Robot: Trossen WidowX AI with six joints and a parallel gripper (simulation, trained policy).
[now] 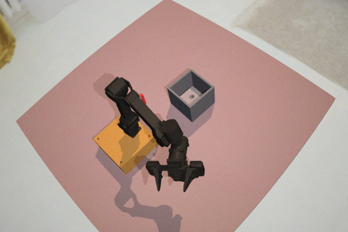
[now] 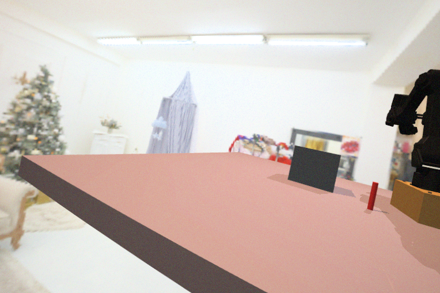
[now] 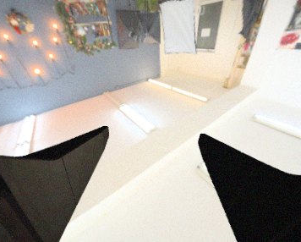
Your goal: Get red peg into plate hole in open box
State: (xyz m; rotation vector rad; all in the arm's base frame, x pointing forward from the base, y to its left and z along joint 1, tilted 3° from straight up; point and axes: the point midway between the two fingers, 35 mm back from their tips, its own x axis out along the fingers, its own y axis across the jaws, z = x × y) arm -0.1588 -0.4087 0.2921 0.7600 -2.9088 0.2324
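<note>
My gripper tip is now 360 mm short of the red peg, 510 mm to the right of it and 370 mm above it. From my gripper tip the other things lie so: plate 500 mm ahead, 290 mm to the left, 360 mm below.
</note>
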